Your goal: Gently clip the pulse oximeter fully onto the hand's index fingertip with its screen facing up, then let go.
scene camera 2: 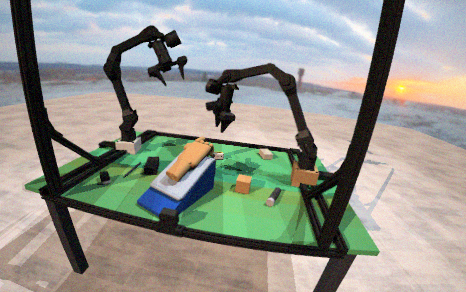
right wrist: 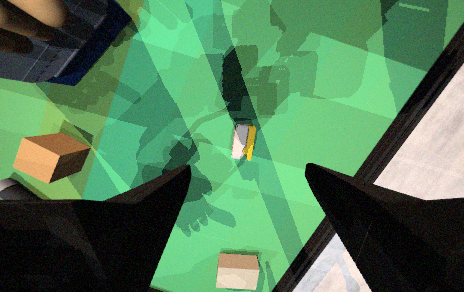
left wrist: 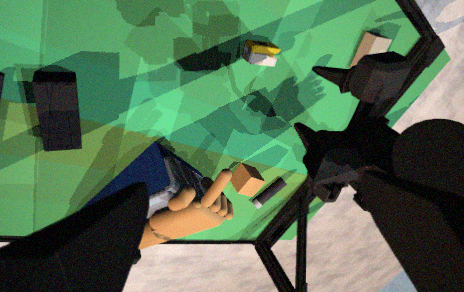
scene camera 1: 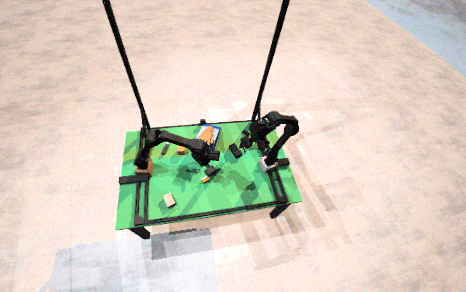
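Seen in the pictures: left gripper, fingertip midpoint: [scene camera 2: 175, 82] [left wrist: 255, 187] [scene camera 1: 243, 145]; right gripper, fingertip midpoint: [scene camera 2: 219, 129] [right wrist: 247, 169] [left wrist: 304, 97] [scene camera 1: 205, 168]; left arm's base at its link origin: [scene camera 2: 128, 139] [scene camera 1: 269, 161]; right arm's base at its link origin: [scene camera 2: 306, 166] [scene camera 1: 142, 165].
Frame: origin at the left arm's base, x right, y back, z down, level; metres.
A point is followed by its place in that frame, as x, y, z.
The pulse oximeter [scene camera 1: 205, 179] @[0.036, -0.474, 0.026] [scene camera 2: 218, 155] @[0.059, -0.474, 0.035] [left wrist: 261, 53] @[0.039, -0.461, 0.027] [right wrist: 243, 141] @[0.044, -0.469, 0.027], a small white, grey and yellow clip, lies on the green table. Its screen cannot be made out. The tan hand [scene camera 1: 208, 134] @[0.312, -0.357, -0.085] [scene camera 2: 186, 162] @[0.372, -0.357, -0.069] [left wrist: 190, 220] @[0.287, -0.368, -0.096] rests palm-down on a blue wedge [scene camera 2: 200, 187] @[0.389, -0.406, 0.014] [left wrist: 135, 172] @[0.293, -0.305, 0.027]. Its index finger [left wrist: 217, 189] sticks out past the wedge, bare. My right gripper [scene camera 2: 221, 126] @[0.053, -0.468, -0.097] [left wrist: 304, 97] @[0.053, -0.468, -0.097] [right wrist: 247, 169] @[0.053, -0.468, -0.097] is open and empty, high above the table; the oximeter shows between and beyond its fingertips in the right wrist view. My left gripper [scene camera 2: 173, 81] @[0.018, -0.249, -0.300] is open and empty, high up.
An orange block [scene camera 2: 243, 184] @[0.349, -0.559, 0.020] [left wrist: 247, 180] @[0.305, -0.545, 0.011] [right wrist: 50, 157] @[0.305, -0.553, 0.009] and a dark cylinder [scene camera 2: 273, 197] @[0.407, -0.660, 0.034] [left wrist: 270, 192] @[0.375, -0.665, 0.038] lie beside the wedge. A beige block [scene camera 1: 170, 200] @[-0.026, -0.729, 0.029] [right wrist: 238, 271] @[-0.014, -0.718, 0.029] lies near the table edge. A black box [scene camera 1: 235, 150] @[0.184, -0.187, 0.024] [scene camera 2: 151, 165] @[0.226, -0.191, 0.025] and a thin rod [scene camera 2: 132, 170] @[0.227, -0.106, 0.054] lie on the hand's other side.
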